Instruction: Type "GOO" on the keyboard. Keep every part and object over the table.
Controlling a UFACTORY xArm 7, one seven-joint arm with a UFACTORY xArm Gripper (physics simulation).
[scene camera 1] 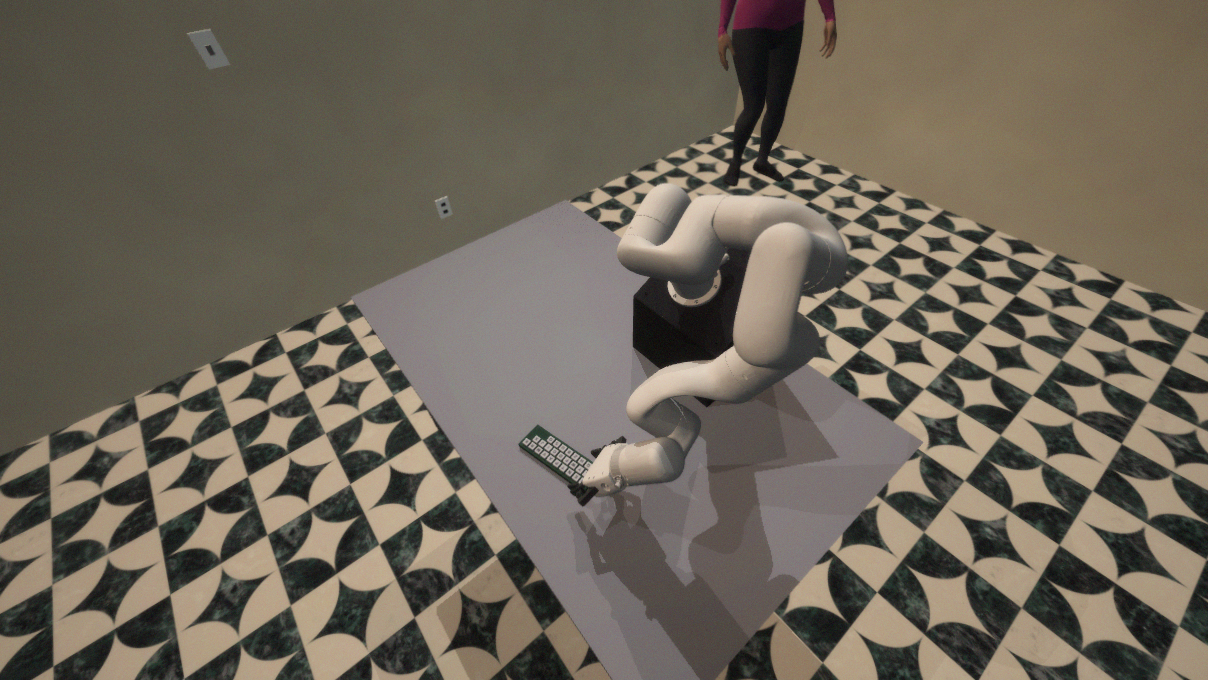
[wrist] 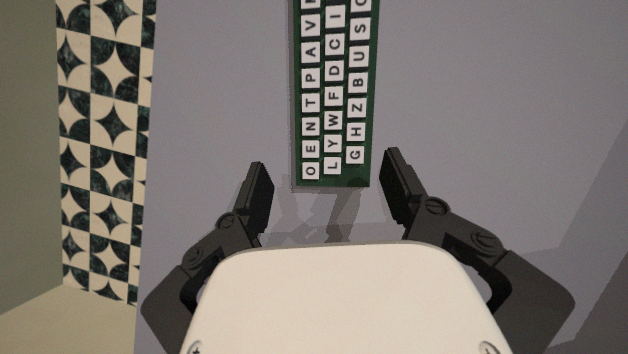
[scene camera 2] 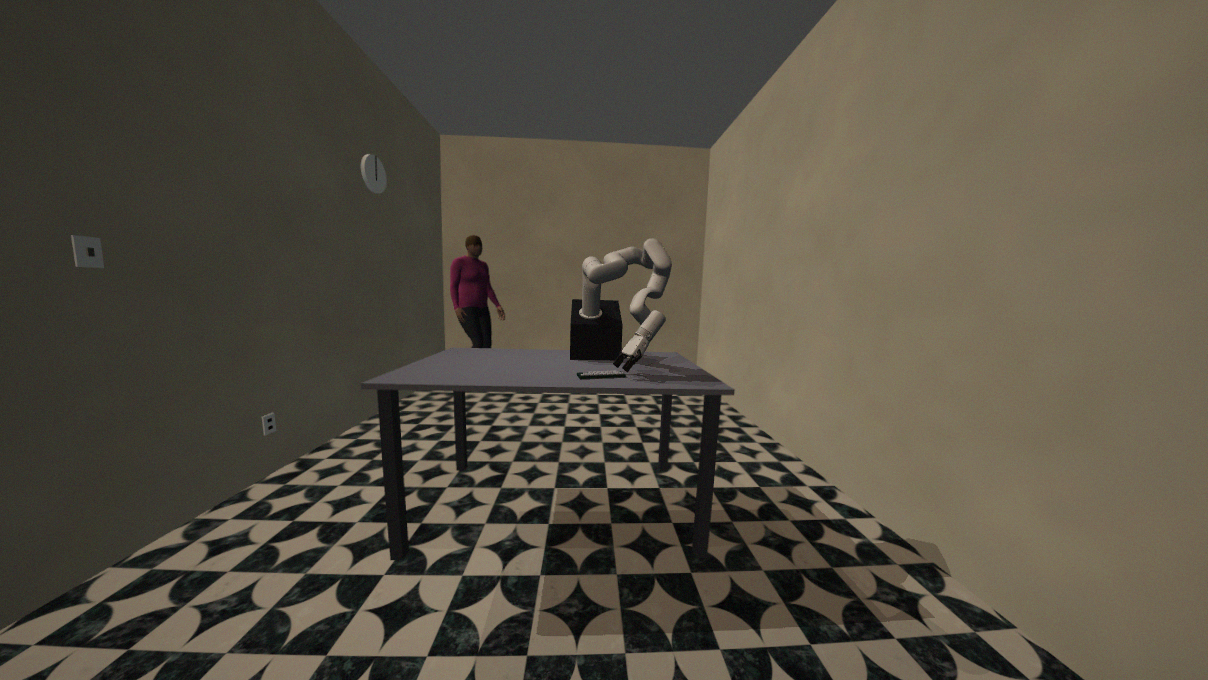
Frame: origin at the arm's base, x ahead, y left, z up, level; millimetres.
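Seen in the pictures: gripper, fingertip midpoint: (scene camera 1: 584,472) (wrist: 323,168) (scene camera 2: 619,367); arm's base, origin of the base link: (scene camera 2: 590,313).
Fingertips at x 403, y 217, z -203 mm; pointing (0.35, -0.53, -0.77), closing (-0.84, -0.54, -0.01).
Pixels of each thing's top centre, then the offset from my fingertips to it. Level surfaces: height alone.
- green keyboard, middle of its top: (wrist: 334,64) (scene camera 1: 559,454) (scene camera 2: 601,372) dx +29, dy -74, dz -18 mm
- table, its level: dz -36 mm
- O key, middle of its top: (wrist: 310,171) dx +9, dy +9, dz -18 mm
- G key, middle of its top: (wrist: 355,154) dx -18, dy -20, dz -18 mm
A green keyboard (scene camera 1: 553,452) (scene camera 2: 595,375) (wrist: 334,95) with white letter keys lies flat on the table (scene camera 1: 498,312) (scene camera 2: 473,363) (wrist: 215,100). In the wrist view, the O key (wrist: 310,171) is at the near end of the left row and the G key (wrist: 355,155) at the near end of the right row. My gripper (scene camera 1: 584,473) (scene camera 2: 623,365) (wrist: 323,168) is open and empty, tilted, a little above the keyboard's near end. In the wrist view one finger shows left of the O key and the other right of the G key. The keyboard's far end is out of the wrist view.
The black base block (scene camera 1: 667,325) (scene camera 2: 595,333) of the arm stands on the table behind the keyboard. The long table edge runs beyond the keyboard, with tiled floor (scene camera 1: 338,540) (wrist: 112,125) below. A person (scene camera 1: 767,59) (scene camera 2: 471,282) stands on the floor beyond the table.
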